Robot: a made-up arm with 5 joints. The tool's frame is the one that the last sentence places. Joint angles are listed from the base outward.
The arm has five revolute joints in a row. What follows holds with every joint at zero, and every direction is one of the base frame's.
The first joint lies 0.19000 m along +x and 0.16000 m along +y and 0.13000 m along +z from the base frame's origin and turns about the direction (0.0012, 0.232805, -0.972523), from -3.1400 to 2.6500 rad.
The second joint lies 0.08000 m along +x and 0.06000 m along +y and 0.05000 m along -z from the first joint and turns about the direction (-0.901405, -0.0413, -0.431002), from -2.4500 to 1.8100 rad.
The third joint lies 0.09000 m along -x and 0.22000 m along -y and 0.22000 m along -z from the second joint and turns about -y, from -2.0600 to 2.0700 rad.
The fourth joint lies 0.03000 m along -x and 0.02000 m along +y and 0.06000 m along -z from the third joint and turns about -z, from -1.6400 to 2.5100 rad.
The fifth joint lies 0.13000 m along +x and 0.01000 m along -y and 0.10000 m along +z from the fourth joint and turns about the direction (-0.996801, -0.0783, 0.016), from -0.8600 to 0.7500 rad.
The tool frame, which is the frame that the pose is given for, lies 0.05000 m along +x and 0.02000 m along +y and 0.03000 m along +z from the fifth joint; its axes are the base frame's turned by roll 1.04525, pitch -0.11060 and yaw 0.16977 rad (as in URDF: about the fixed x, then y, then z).
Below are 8 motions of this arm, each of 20 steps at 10 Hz.
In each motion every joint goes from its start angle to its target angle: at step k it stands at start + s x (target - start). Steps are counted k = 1, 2, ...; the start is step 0. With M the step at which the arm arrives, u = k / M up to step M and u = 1 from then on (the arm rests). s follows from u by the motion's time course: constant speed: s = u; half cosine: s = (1 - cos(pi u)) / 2; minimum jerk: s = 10 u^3 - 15 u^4 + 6 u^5.
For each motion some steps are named. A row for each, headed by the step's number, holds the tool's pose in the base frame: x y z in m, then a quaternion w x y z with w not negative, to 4 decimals.
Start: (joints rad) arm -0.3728 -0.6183 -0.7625 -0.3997 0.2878
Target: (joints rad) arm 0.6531 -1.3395 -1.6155 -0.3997 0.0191
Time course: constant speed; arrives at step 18
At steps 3, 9, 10, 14, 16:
3: 0.2877 0.3374 -0.2034 0.5030 0.5572 0.5221 0.4049
9: 0.2842 0.3846 -0.2100 0.3729 0.6641 0.5652 0.3170
10: 0.2861 0.3928 -0.2085 0.3498 0.6784 0.5686 0.3066
14: 0.3014 0.4235 -0.1962 0.2585 0.7251 0.5747 0.2778
16: 0.3137 0.4363 -0.1867 0.2154 0.7421 0.5741 0.2707

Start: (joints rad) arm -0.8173 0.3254 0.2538 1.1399 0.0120
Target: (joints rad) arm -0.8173 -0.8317 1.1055 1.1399 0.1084
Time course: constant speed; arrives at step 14
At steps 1, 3, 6, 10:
1: 0.4180 -0.0634 0.0444 0.7711 0.5355 -0.3409 0.0489
3: 0.4324 -0.0433 -0.0041 0.7280 0.6106 -0.3055 0.0619
6: 0.4418 -0.0054 -0.0771 0.6487 0.7150 -0.2527 0.0637
10: 0.4292 0.0581 -0.1697 0.5218 0.8323 -0.1839 0.0328

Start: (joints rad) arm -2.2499 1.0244 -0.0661 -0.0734 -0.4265
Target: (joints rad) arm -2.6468 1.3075 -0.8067 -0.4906 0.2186
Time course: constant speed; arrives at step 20
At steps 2, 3, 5, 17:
2: 0.2967 0.2962 0.2148 0.4828 0.1684 -0.0098 0.8593
3: 0.2954 0.3011 0.2125 0.4926 0.1483 -0.0145 0.8574
5: 0.2932 0.3101 0.2080 0.5103 0.1082 -0.0234 0.8529
17: 0.2893 0.3470 0.1797 0.5672 -0.1170 -0.0575 0.8132

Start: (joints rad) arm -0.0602 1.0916 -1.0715 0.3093 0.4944
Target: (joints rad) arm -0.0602 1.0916 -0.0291 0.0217 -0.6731
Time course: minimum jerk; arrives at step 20
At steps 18, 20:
18: 0.2243 -0.0251 0.1819 0.9237 0.3415 -0.1674 -0.0469
20: 0.2239 -0.0238 0.1824 0.9224 0.3453 -0.1681 -0.0418

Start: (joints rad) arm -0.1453 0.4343 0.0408 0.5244 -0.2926
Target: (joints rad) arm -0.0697 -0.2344 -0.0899 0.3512 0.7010
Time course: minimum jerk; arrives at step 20
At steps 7, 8, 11, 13, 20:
7: 0.3123 -0.0744 0.0091 0.8953 0.4046 -0.1719 -0.0715
8: 0.3205 -0.0659 -0.0095 0.9058 0.3918 -0.1449 -0.0705
11: 0.3432 -0.0291 -0.0690 0.9353 0.3453 -0.0585 -0.0505
13: 0.3535 -0.0004 -0.1029 0.9490 0.3140 -0.0106 -0.0259
20: 0.3628 0.0447 -0.1439 0.9619 0.2689 0.0442 0.0208

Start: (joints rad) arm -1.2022 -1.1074 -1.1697 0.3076 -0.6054
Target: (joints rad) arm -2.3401 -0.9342 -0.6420 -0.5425 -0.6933
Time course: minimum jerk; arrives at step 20
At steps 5, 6, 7, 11, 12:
5: 0.1192 0.4137 -0.2841 0.3800 0.2705 0.8512 0.2405
6: 0.1074 0.4091 -0.2778 0.3555 0.2496 0.8627 0.2591
7: 0.0935 0.4021 -0.2699 0.3247 0.2226 0.8755 0.2802
11: 0.0377 0.3449 -0.2293 0.1574 0.0617 0.9179 0.3589
12: 0.0289 0.3257 -0.2190 0.1128 0.0155 0.9218 0.3707

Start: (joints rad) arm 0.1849 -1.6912 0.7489 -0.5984 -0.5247
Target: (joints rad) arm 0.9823 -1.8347 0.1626 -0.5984 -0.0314
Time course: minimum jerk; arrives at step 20
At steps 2, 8, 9, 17, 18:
2: 0.2467 0.2717 -0.0436 0.0235 -0.8285 0.2706 -0.4897
8: 0.2802 0.2741 -0.0340 0.0706 0.8232 -0.3215 0.4626
9: 0.2903 0.2731 -0.0316 0.0975 0.8198 -0.3355 0.4537
17: 0.3545 0.2486 -0.0204 0.2628 0.7797 -0.4148 0.3885
18: 0.3564 0.2473 -0.0202 0.2680 0.7779 -0.4170 0.3862

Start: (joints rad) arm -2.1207 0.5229 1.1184 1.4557 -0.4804
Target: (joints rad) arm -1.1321 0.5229 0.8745 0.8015 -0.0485
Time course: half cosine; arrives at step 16
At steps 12, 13, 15, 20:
12: 0.4075 -0.0074 0.1515 0.4537 0.6265 -0.4025 0.4895
13: 0.3943 -0.0119 0.1511 0.4888 0.5977 -0.4161 0.4803
15: 0.3788 -0.0158 0.1503 0.5301 0.5620 -0.4297 0.4676
20: 0.3769 -0.0162 0.1502 0.5353 0.5573 -0.4312 0.4658

